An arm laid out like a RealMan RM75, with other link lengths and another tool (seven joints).
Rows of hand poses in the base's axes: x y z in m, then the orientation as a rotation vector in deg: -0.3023 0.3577 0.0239 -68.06 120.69 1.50; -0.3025 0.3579 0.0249 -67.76 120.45 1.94; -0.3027 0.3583 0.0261 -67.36 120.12 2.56; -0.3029 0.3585 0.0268 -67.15 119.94 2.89; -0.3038 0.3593 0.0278 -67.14 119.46 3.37; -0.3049 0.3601 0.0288 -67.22 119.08 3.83; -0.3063 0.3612 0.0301 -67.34 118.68 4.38; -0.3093 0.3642 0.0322 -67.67 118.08 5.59
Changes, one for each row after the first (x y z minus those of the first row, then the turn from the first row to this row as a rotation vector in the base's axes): -0.0002 0.0002 0.0010 0.49 -0.13 0.01; -0.0004 0.0006 0.0022 1.16 -0.29 0.05; -0.0006 0.0008 0.0029 1.52 -0.38 0.07; -0.0015 0.0016 0.0039 1.98 -0.60 0.36; -0.0026 0.0024 0.0049 2.35 -0.72 0.67; -0.0040 0.0035 0.0062 2.77 -0.81 1.04; -0.0070 0.0065 0.0083 3.57 -0.74 1.80
